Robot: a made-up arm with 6 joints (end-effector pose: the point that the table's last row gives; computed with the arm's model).
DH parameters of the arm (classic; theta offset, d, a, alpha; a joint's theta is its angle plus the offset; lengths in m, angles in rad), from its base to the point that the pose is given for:
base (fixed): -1.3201 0 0.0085 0
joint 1: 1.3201 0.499 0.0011 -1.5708
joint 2: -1.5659 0 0.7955 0
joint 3: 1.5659 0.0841 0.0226 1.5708
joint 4: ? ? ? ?
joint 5: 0 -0.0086 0.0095 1.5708
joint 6: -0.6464 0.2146 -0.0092 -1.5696
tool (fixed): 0.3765 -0.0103 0 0
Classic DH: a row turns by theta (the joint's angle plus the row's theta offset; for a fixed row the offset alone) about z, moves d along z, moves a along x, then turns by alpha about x.
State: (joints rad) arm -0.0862 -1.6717 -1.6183 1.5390 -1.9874 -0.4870
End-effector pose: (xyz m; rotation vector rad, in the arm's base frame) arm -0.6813 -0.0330 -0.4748 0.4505 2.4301 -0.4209
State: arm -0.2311 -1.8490 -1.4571 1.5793 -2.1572 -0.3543
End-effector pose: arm -0.6474 0.0777 -0.5812 0.5557 2.2375 -0.6664
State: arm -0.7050 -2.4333 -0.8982 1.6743 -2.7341 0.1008
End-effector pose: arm -0.2893 0.2807 -0.8920 0.5258 1.7901 -1.5106
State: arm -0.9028 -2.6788 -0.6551 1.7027 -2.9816 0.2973
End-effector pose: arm -0.0858 0.2351 -0.9862 0.3754 1.7301 -1.8330
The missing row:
joint 4: 0 0.9945 0.0272 -1.5708
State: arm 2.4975 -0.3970 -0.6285 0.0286 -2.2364 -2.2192
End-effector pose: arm 0.8451 -0.7458 1.5776 1.3233 1.5682 1.9896
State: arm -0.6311 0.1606 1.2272 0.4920 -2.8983 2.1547
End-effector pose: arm 0.7637 -0.5060 1.4341 -2.5579 -0.8885 -0.5426
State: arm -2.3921 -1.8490 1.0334 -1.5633 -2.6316 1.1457
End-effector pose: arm 1.1078 0.7926 0.8396 0.3373 -1.0155 -0.1058
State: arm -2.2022 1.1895 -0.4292 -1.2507 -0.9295 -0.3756
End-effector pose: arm -0.6989 -1.3428 1.6231 -0.3463 -1.6416 1.2844
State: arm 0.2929 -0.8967 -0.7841 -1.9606 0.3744 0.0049
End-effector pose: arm -1.7229 -0.5346 0.8408 0.7659 0.6355 -0.3832
